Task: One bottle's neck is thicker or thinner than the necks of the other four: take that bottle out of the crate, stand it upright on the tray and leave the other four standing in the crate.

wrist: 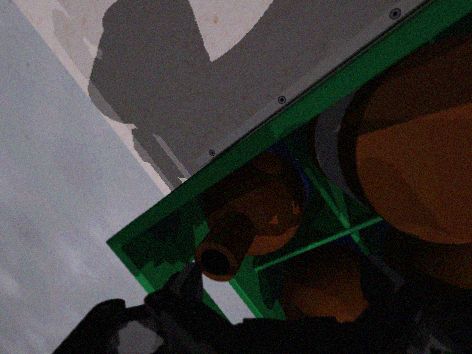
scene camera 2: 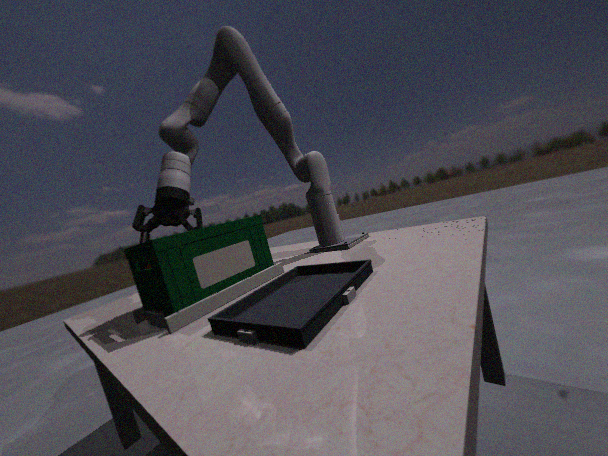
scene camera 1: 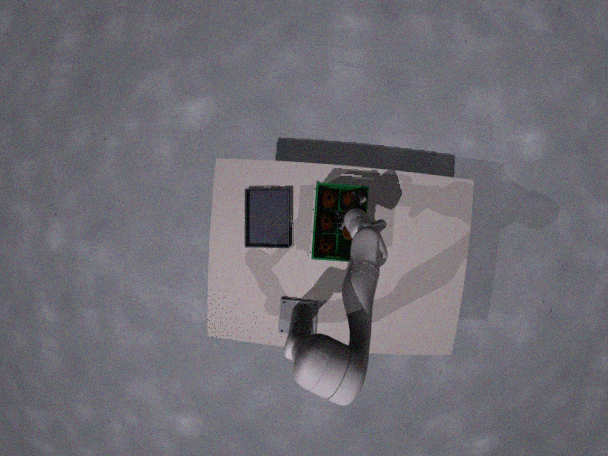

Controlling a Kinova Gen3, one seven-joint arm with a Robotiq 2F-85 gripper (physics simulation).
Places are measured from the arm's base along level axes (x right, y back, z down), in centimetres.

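Pixels of known places: gripper, fingertip midpoint: (wrist: 278,275) (scene camera 1: 346,203); arm's base at its link origin: (scene camera 2: 331,243) (scene camera 1: 302,313).
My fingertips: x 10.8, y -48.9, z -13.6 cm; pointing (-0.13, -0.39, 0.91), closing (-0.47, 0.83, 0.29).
Ahead of a thing's pixels: the offset from my fingertips to its middle. "spot": to the spot under its first point.
The green crate @[dx -1.7, dy +7.4, dz +6.4 cm] (scene camera 1: 342,184) (scene camera 2: 175,280) (wrist: 320,107) holds brown bottles in its compartments. In the wrist view, one bottle @[dx +2.6, dy -2.2, dz +6.6 cm] (wrist: 270,200) stands by the corner with its neck showing. Beside it a large round brown bottle end @[spot: dx +3.1, dy +8.2, dz -1.1 cm] (wrist: 415,170) with a pale band faces up, its neck hidden. Another bottle @[dx -6.8, dy -1.1, dz +6.6 cm] (wrist: 325,295) shows partly between the fingers. Three bottles @[spot: dx -6.6, dy -0.8, dz -1.1 cm] (scene camera 1: 329,198) @[dx -6.6, dy +7.2, dz +6.6 cm] (scene camera 1: 326,221) @[dx -5.8, dy +16.8, dz +6.6 cm] (scene camera 1: 325,246) line the crate's left side. Neck thicknesses cannot be compared. My gripper (scene camera 1: 351,209) (scene camera 2: 170,232) (wrist: 278,275) is open and empty at the crate's rim, tips partly hidden. The dark tray @[spot: dx -30.7, dy +9.1, dz +14.6 cm] (scene camera 1: 268,217) (scene camera 2: 295,295) holds no bottle.
A pale rail (scene camera 2: 225,297) (wrist: 250,122) runs along the crate's foot. The tray lies left of the crate in scene camera 1, with small clips on its sides. The arm's base plate (scene camera 1: 287,320) (scene camera 2: 340,246) stands at the table's near edge in scene camera 1.
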